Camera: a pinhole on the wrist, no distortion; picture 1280 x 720 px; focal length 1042.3 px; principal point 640.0 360.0 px. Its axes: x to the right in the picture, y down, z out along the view. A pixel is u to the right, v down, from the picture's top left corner.
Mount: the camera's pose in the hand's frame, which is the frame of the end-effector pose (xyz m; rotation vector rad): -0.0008 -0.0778 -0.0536 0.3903 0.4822 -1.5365
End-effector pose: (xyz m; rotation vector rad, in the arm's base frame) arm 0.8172 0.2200 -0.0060 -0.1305 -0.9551 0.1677
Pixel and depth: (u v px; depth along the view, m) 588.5 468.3 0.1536
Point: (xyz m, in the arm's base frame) 0.7780 0.0785 0.0864
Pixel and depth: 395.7 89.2 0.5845
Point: 0.3445 -0.0495 0.2483
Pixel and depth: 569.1 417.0 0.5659
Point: 0.5162 -0.0879 0.3601
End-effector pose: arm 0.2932 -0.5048 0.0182 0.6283 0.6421 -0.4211
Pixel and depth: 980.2 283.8 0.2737
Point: 0.1812 -0.8098 -0.0138
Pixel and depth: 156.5 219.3 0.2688
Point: 0.3189 -0.7439 0.1372
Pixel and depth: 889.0 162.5 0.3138
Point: 0.1678 -0.8390 0.0346
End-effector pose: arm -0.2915 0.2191 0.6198 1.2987 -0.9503 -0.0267
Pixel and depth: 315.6 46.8 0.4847
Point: -0.5362 -0.1425 0.3670
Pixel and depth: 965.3 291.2 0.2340
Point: -0.2339 0.0515 0.3973
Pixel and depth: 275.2 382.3 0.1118
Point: -0.2738 0.1322 0.5378
